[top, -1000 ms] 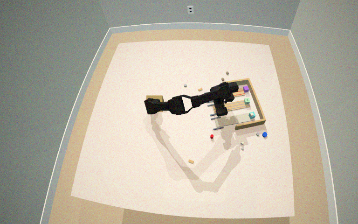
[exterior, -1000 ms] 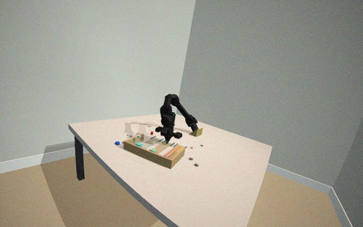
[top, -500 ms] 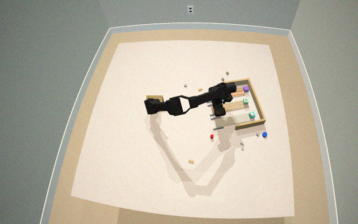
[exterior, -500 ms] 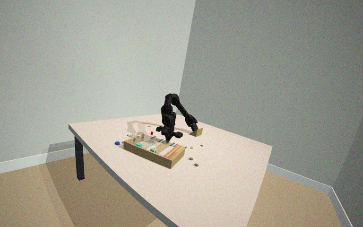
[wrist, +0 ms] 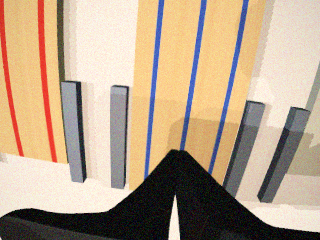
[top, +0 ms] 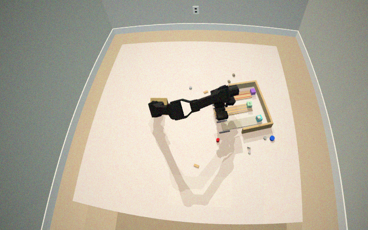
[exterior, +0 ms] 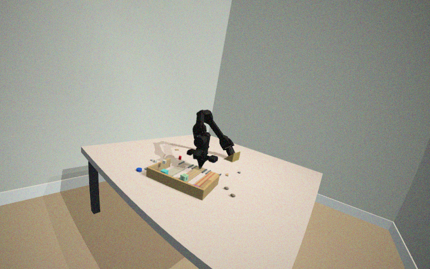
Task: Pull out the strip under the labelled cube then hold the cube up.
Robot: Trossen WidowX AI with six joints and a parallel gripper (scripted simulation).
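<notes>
Now: gripper tip 9 cm short of the blue-lined strip and 2 cm to the right of it. Round my gripper tip: blue cylinder 31 cm ahead, 17 cm to the right; red cylinder 18 cm to the right, 1 cm behind, 1 cm above.
</notes>
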